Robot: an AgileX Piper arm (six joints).
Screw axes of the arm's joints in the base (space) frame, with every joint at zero. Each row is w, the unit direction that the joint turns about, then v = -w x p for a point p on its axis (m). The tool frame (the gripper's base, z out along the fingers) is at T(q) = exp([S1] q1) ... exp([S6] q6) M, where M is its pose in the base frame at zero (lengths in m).
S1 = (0, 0, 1, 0, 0, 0)
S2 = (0, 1, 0, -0.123, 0, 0)
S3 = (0, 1, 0, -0.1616, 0, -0.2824)
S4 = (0.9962, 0, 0.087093, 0, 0.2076, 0)
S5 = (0, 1, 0, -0.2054, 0, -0.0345)
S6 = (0.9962, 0, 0.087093, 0, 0.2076, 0)
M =
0.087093 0 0.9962 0.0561
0 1 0 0
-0.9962 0 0.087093 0.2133
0 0 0 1
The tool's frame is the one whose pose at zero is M.
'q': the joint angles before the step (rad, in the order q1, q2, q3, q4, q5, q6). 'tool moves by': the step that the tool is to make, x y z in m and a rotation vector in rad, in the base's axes. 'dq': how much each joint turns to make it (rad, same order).
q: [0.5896 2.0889 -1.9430 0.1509 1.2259 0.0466]
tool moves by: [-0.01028 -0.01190 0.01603 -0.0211 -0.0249 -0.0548]
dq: [0.0000 -0.0705 0.0526 -0.0490 0.0017 0.0605]
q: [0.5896 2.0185 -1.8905 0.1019 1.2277 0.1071]
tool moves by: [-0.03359 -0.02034 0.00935 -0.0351 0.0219 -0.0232]
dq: [0.0103 -0.1464 0.1858 -0.0270 -0.0047 0.0363]
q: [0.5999 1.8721 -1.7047 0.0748 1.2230 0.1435]
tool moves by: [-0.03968 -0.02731 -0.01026 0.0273 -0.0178 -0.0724]
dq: [0.0020 -0.1858 0.3010 -0.0050 -0.1502 0.0672]
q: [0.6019 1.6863 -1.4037 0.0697 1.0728 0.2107]
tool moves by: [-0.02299 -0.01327 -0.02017 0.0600 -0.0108 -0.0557]
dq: [-0.0001 -0.0935 0.2027 0.0366 -0.1552 0.0354]
